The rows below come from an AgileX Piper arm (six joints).
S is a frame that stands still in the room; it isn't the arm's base.
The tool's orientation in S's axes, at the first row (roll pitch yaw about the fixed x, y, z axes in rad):
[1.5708 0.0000 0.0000]
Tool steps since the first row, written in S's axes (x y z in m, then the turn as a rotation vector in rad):
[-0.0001 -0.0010 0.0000 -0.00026 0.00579 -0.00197]
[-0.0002 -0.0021 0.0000 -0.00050 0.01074 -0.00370]
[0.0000 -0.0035 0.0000 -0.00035 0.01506 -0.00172]
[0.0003 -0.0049 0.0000 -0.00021 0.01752 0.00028]
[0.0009 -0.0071 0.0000 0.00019 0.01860 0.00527]
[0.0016 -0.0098 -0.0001 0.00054 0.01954 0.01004]
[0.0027 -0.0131 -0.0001 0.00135 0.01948 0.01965]
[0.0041 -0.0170 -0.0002 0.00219 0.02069 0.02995]
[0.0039 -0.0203 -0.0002 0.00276 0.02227 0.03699]
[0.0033 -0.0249 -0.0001 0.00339 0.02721 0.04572]
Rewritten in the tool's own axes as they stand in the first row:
[-0.0001 0.0000 0.0010 -0.00026 -0.00197 -0.00579]
[-0.0002 0.0000 0.0021 -0.00050 -0.00370 -0.01074]
[0.0000 0.0000 0.0035 -0.00035 -0.00172 -0.01506]
[0.0003 0.0000 0.0049 -0.00021 0.00028 -0.01752]
[0.0009 0.0000 0.0071 0.00019 0.00527 -0.01860]
[0.0016 -0.0001 0.0098 0.00054 0.01004 -0.01954]
[0.0027 -0.0001 0.0131 0.00135 0.01965 -0.01948]
[0.0041 -0.0002 0.0170 0.00219 0.02995 -0.02069]
[0.0039 -0.0002 0.0203 0.00276 0.03699 -0.02227]
[0.0033 -0.0001 0.0249 0.00339 0.04572 -0.02721]

